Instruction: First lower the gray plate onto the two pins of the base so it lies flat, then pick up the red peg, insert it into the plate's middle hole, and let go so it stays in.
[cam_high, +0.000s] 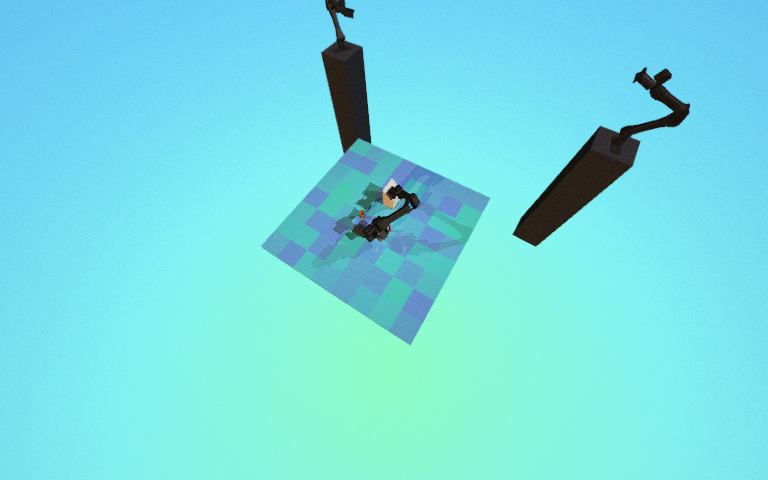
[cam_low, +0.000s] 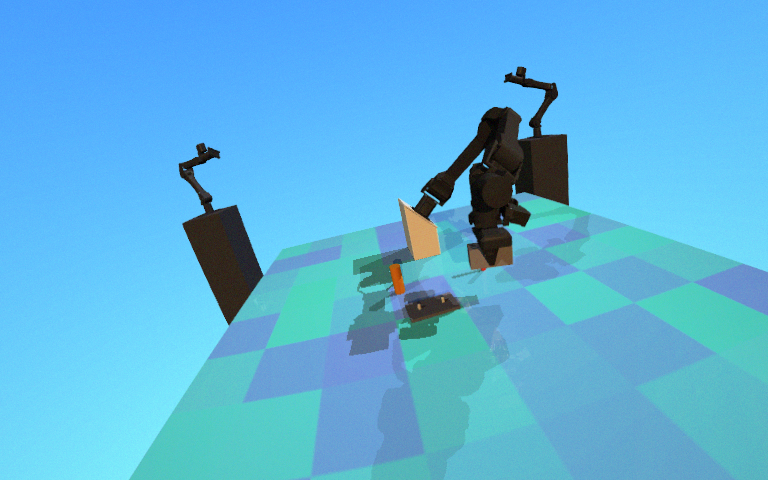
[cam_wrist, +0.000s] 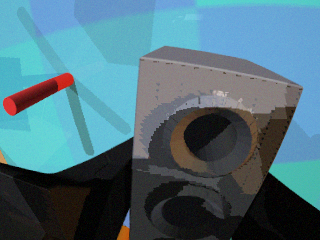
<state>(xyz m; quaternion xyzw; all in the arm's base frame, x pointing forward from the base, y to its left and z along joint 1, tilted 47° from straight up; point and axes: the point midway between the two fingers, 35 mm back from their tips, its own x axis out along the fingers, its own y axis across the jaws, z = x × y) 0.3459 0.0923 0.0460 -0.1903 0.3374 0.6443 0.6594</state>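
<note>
Now: the dark base 15 cm to the right of my gripper tip and 8 cm below it. The rest, counted from my gripper tip: red peg 12 cm behind, 5 cm below, 2 cm to the left; gray plate 3 cm above; orange cylinder 22 cm to the right, 11 cm behind, 5 cm below.
</note>
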